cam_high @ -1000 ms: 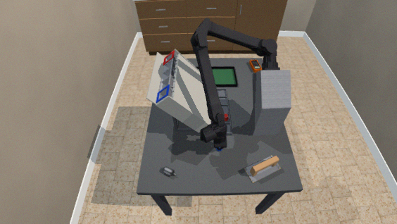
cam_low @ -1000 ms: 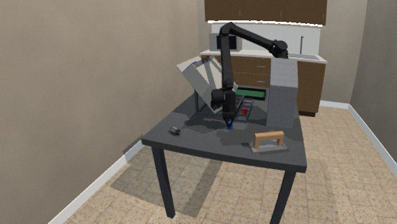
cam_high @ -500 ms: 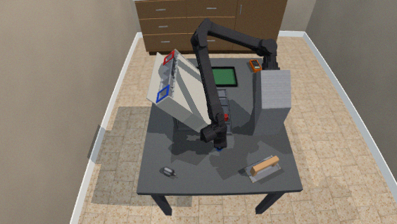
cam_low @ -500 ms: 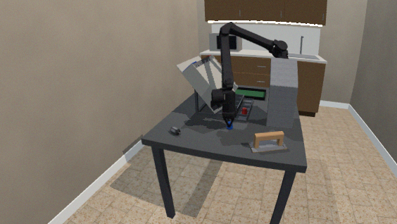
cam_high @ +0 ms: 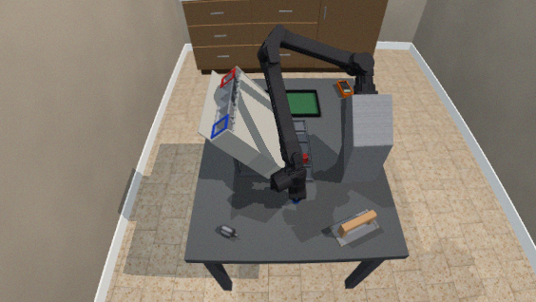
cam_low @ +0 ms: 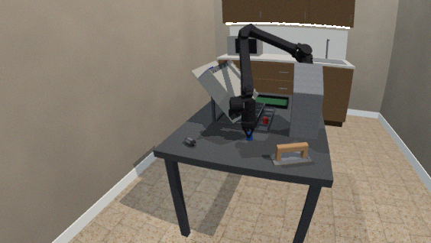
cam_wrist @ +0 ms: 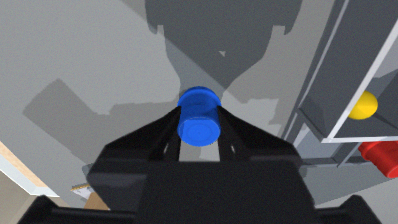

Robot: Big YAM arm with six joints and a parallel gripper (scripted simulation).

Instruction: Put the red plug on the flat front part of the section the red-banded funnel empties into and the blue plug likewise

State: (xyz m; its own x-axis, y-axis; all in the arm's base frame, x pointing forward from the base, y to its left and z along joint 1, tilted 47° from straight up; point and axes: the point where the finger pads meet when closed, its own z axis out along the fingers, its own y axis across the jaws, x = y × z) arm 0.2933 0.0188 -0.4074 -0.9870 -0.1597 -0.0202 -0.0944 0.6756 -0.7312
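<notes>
Right now my hand is 1 cm above the blue plug. Also, from my hand: beige cover: 27 cm to the right, 18 cm above, 17 cm ahead; then dark object: 25 cm ahead, 17 cm to the left, 1 cm below; then red plug: 21 cm to the right, 3 cm behind.
</notes>
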